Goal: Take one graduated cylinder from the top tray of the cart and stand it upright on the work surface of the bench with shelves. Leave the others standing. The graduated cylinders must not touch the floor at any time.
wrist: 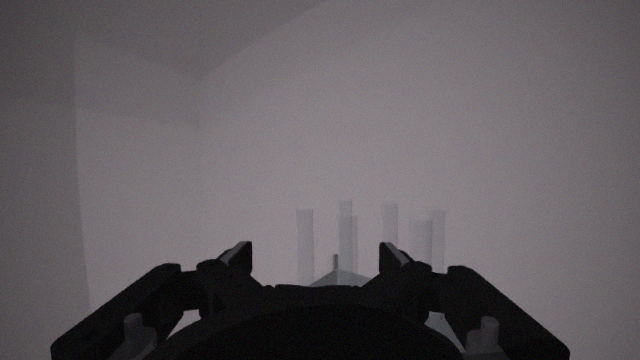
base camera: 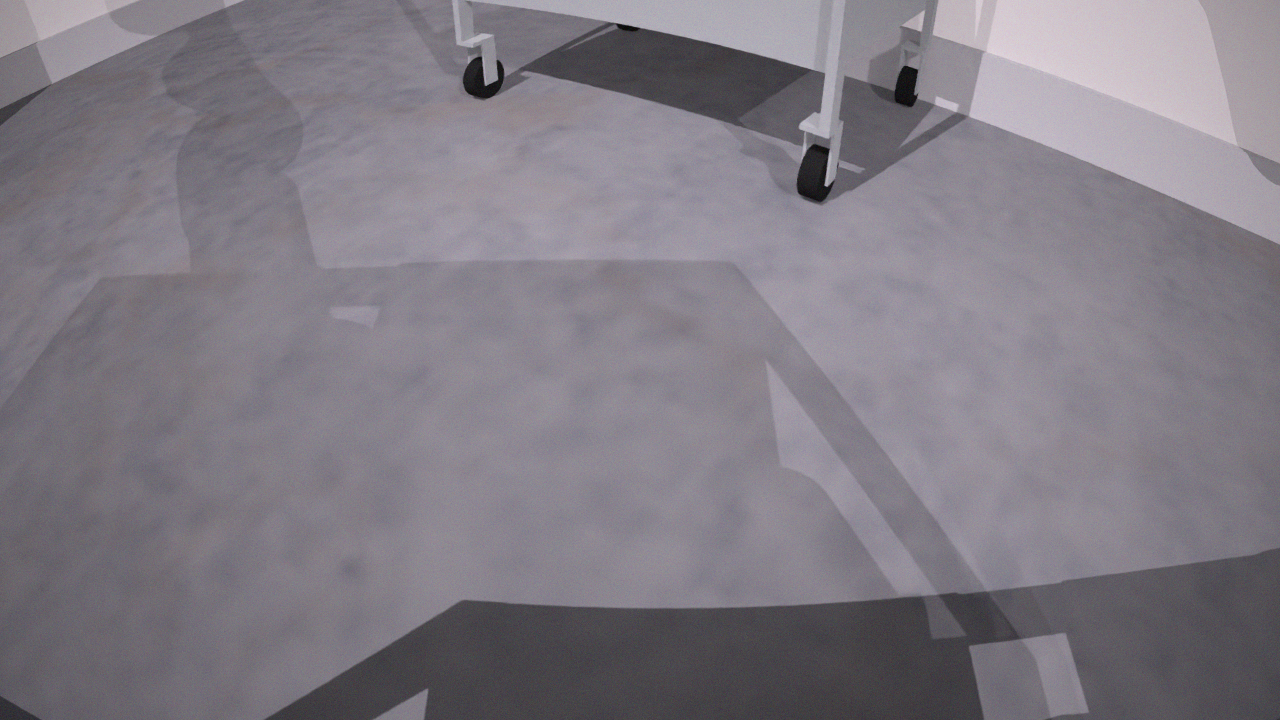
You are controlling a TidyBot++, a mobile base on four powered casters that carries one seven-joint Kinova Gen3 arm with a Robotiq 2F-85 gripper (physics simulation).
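Places are measured from the arm's base along level axes (x right, y ahead, z up), in millimetres.
Pixels of known places: gripper, fingertip midpoint: (wrist: 315,256).
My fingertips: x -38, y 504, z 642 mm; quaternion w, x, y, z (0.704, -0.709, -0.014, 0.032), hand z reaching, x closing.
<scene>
For each thing: its top centre in the pictures, then the offset to it from my fingertips. "spot": a spot on its surface instead. Level surfaces: height alone.
- cylinder at its top centre: (wrist: 304,208) dx -64, dy +433, dz -41 mm
- cart's rear right caster at a spot on its surface: (base camera: 906,85) spot: dx +348, dy +413, dz -1004 mm
- grey floor at its surface level: dz -1038 mm
Several clear graduated cylinders stand upright in the wrist view, low and right of the centre; one cylinder (wrist: 305,245) is leftmost, another (wrist: 345,240) overlaps one behind or before it, and more (wrist: 389,222) (wrist: 420,240) stand to the right. Their bases are hidden behind the gripper. A corner of the cart's top tray (wrist: 337,278) shows between the fingers. In the base camera view the lower part of the cart (base camera: 830,80) stands on black casters. My gripper (wrist: 315,256) is open and empty, with the cylinders beyond its fingertips. The bench with shelves does not show in either view.
Pale walls (wrist: 250,150) (base camera: 1118,71) meet in a corner behind the cart. A light baseboard (base camera: 1074,147) runs along the right wall, close to the cart's rear right caster (base camera: 906,85). Shadows lie across the grey floor (base camera: 581,429) in front of the cart.
</scene>
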